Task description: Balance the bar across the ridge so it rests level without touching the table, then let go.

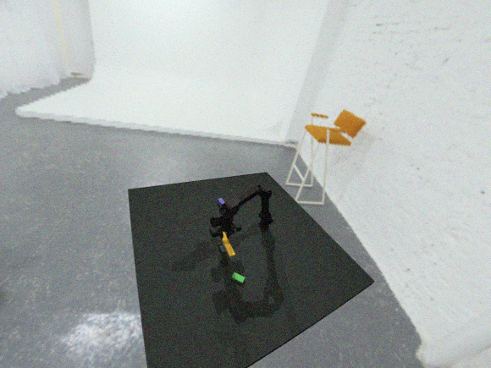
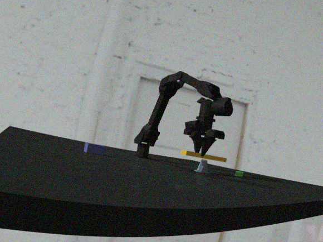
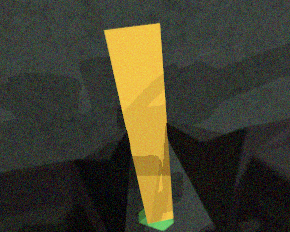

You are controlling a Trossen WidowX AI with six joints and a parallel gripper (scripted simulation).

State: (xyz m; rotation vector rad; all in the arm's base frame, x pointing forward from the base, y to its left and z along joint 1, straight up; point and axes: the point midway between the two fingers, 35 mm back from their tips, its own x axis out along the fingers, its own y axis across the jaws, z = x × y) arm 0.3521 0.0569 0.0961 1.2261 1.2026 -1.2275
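My gripper tip is now 30 mm to the right of the yellow bar. From my gripper tip the other things lie so: purple block: 140 mm behind, 360 mm to the right, 50 mm below; then green block: 10 mm ahead, 240 mm to the left, 50 mm below.
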